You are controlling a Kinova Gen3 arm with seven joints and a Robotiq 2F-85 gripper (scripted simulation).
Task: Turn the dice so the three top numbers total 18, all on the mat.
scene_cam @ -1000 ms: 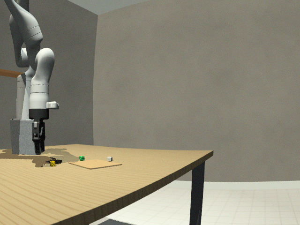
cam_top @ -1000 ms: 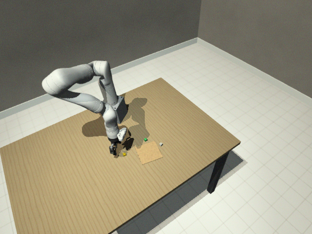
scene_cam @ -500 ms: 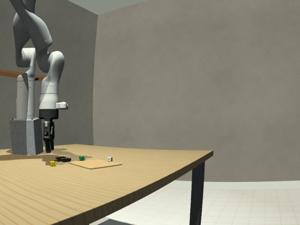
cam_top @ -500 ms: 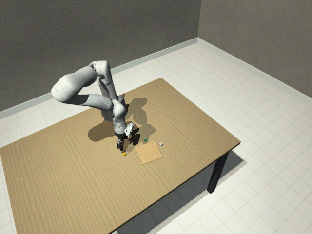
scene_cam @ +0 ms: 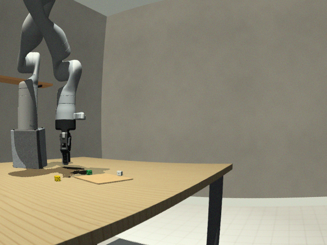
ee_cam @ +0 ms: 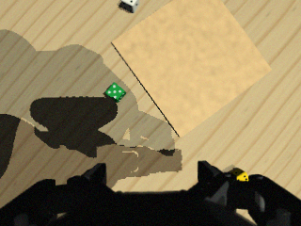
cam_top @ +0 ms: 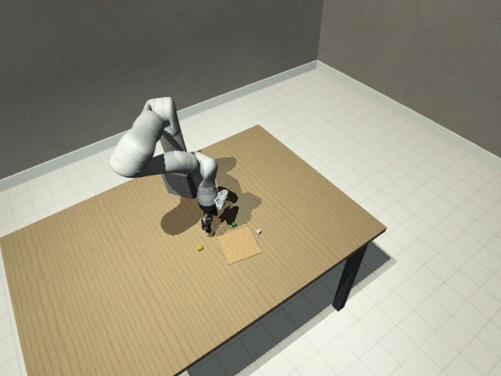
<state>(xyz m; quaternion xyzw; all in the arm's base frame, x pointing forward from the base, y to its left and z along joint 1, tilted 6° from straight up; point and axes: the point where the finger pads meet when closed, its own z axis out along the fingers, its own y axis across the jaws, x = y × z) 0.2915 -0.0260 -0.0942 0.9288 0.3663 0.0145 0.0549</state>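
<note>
Now: hand 3 cm short of the green die, 8 cm to the right of it and 4 cm above it. Round my hand: yellow die 5 cm ahead, 9 cm to the right, 4 cm below; then white die 12 cm ahead, 14 cm to the left, 4 cm below; then tan mat 13 cm ahead, 4 cm to the left, 5 cm below.
</note>
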